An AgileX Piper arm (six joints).
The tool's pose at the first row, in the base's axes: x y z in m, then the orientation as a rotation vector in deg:
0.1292 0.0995 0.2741 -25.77 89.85 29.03
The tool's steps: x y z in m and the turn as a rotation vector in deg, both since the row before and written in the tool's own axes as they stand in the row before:
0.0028 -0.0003 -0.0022 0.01 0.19 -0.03
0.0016 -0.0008 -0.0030 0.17 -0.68 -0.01
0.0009 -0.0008 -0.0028 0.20 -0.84 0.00
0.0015 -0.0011 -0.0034 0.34 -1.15 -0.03
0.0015 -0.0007 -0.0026 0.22 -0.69 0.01
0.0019 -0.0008 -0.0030 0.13 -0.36 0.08
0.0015 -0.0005 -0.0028 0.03 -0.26 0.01
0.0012 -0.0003 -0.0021 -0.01 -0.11 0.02
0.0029 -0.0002 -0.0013 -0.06 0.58 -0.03
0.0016 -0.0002 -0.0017 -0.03 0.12 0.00
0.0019 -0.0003 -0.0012 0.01 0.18 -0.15
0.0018 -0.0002 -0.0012 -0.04 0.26 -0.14
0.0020 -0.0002 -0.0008 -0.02 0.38 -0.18
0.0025 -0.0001 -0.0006 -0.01 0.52 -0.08
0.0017 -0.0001 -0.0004 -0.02 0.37 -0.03
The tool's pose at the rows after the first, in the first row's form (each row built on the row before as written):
0.1274 0.0981 0.2714 -25.85 90.03 28.97
0.1253 0.0958 0.2699 -25.51 89.41 28.93
0.1234 0.0936 0.2690 -25.09 88.64 28.90
0.1212 0.0908 0.2675 -24.49 87.59 28.78
0.1194 0.0888 0.2660 -24.10 86.97 28.72
0.1173 0.0866 0.2640 -23.83 86.67 28.73
0.1152 0.0847 0.2624 -23.72 86.43 28.75
0.1136 0.0834 0.2611 -23.68 86.33 28.79
0.1126 0.0827 0.2582 -23.93 86.87 28.73
0.1113 0.0817 0.2566 -23.99 86.98 28.74
0.1104 0.0809 0.2547 -24.15 87.11 28.59
0.1095 0.0802 0.2529 -24.36 87.31 28.47
0.1089 0.0797 0.2509 -24.63 87.62 28.29
0.1084 0.0794 0.2484 -24.86 88.10 28.16
0.1081 0.0791 0.2467 -25.01 88.44 28.10

